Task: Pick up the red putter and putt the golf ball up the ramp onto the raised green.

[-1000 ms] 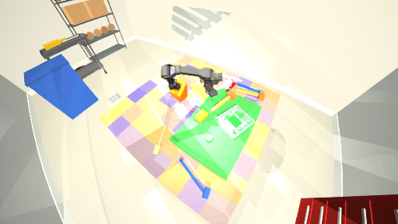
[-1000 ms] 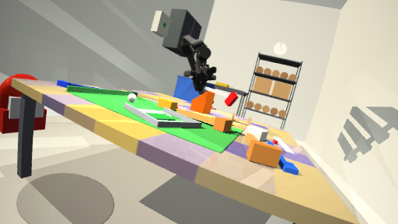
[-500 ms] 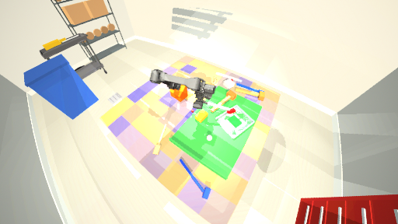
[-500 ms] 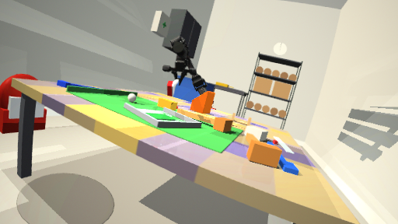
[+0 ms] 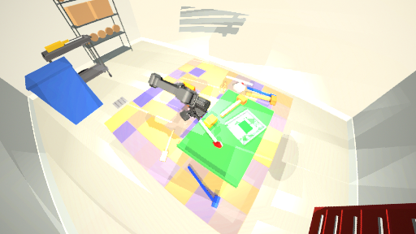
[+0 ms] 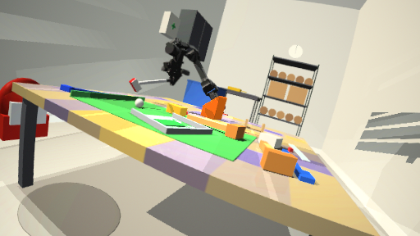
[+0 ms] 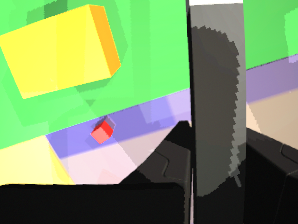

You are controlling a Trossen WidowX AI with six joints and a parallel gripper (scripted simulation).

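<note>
Right now the yellow block is 12 cm below my gripper tip, 10 cm to the left of it and 6 cm ahead of it. Also, from my gripper tip: green mat: 22 cm ahead, 16 cm to the left, 14 cm below; red putter: 11 cm ahead, 3 cm to the right; white golf ball: 21 cm ahead, 12 cm below, 2 cm to the right.
</note>
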